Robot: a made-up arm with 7 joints.
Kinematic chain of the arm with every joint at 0, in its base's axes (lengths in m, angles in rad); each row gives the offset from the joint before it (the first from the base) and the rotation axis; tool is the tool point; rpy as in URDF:
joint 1: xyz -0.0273 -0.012 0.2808 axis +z
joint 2: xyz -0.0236 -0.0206 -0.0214 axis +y
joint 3: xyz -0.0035 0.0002 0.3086 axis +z
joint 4: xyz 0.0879 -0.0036 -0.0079 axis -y
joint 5: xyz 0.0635 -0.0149 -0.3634 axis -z
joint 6: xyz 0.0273 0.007 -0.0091 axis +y
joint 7: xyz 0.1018 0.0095 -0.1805 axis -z
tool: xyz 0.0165 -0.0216 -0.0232 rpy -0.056 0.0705 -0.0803
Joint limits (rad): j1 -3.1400..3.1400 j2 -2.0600..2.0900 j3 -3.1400..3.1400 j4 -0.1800..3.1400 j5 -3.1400..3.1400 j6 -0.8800..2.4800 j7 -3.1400..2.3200
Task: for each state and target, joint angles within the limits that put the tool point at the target. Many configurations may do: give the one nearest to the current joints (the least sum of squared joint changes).
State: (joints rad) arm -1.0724 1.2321 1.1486 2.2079 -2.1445 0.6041 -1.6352
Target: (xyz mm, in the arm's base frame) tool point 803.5 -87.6 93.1
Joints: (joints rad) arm -0.7212 1.4343 1.1403 2.1721 -2.1477 0.5985 -1.6177
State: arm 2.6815 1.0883 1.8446 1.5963 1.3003 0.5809 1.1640
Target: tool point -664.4 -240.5 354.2
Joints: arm 2.1867 1.1848 1.5715 1.3604 1.2789 0.6612 1.1841
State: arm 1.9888 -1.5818 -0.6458 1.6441 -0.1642 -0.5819 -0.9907
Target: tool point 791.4 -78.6 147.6
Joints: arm 2.3609 -2.0600 -1.1730 1.4784 0.0832 -0.7836 -0.9630
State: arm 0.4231 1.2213 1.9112 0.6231 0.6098 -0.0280 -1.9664
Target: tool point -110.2 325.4 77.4
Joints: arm -0.1690 0.9646 1.8250 -0.0501 0.8723 -0.5427 -1.9593
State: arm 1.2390 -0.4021 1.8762 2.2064 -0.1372 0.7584 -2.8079
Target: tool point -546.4 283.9 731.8
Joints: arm 0.9538 -0.1359 1.5164 1.9708 -0.2075 1.0531 -2.8553
